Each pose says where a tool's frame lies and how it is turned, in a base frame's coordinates. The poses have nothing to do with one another.
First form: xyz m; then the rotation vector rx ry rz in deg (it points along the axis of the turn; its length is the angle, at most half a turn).
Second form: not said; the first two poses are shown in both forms.
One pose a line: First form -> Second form
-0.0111 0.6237 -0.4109 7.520 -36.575 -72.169 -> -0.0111 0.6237 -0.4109 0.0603 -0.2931 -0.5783 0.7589
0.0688 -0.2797 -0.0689 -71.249 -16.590 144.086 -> 0.0688 -0.2797 -0.0689 -0.4352 -0.1013 0.8802 0.1599
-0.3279 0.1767 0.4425 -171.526 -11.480 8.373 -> -0.3279 0.1767 0.4425 -0.9942 -0.0665 0.0485 0.0688
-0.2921 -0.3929 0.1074 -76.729 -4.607 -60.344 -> -0.2921 -0.3929 0.1074 -0.5913 -0.0355 -0.4651 0.6579
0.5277 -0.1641 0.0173 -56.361 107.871 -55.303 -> 0.5277 -0.1641 0.0173 -0.3876 0.7419 -0.3804 0.3933
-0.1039 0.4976 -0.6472 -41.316 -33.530 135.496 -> -0.1039 0.4976 -0.6472 -0.2711 -0.2200 0.8891 0.2960
